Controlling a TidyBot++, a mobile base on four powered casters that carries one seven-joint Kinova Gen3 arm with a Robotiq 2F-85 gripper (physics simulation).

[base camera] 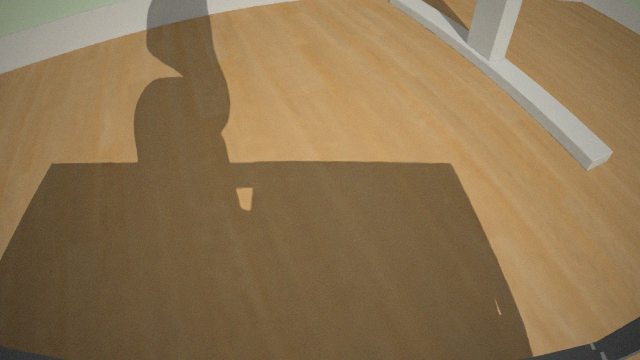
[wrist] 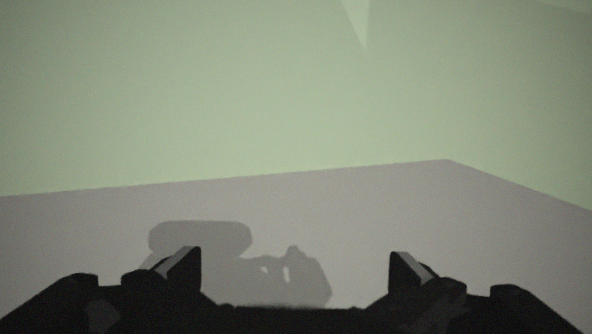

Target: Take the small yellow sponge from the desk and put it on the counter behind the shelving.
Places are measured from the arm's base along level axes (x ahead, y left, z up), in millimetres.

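Where they show: gripper, fingertip midpoint: [wrist: 294, 270].
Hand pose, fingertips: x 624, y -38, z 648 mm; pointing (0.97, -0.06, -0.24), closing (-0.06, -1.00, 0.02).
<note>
After its pixels a point has its place.
The yellow sponge does not show in either view. The grey desk top [wrist: 400, 210] @(x 910, y -196, z 554 mm) fills the lower part of the wrist view, with its far corner to the right of the middle. My gripper [wrist: 294, 270] @(x 624, y -38, z 648 mm) is open, its two dark fingers wide apart with nothing seen between them. It is above the desk top, and a shadow of the arm and gripper falls on the desk between and beyond the fingers. The counter and the shelving do not show in these views.
A pale green wall [wrist: 225, 110] @(x 1082, y 62, z 655 mm) rises behind the desk. In the base camera view a white desk leg with a long foot [base camera: 550, 107] stands on the wooden floor [base camera: 325, 100] @(x 596, y -37, z -396 mm) at the right. A white baseboard [base camera: 75, 42] @(x 870, y 575, z -377 mm) runs along the wall at the upper left.
</note>
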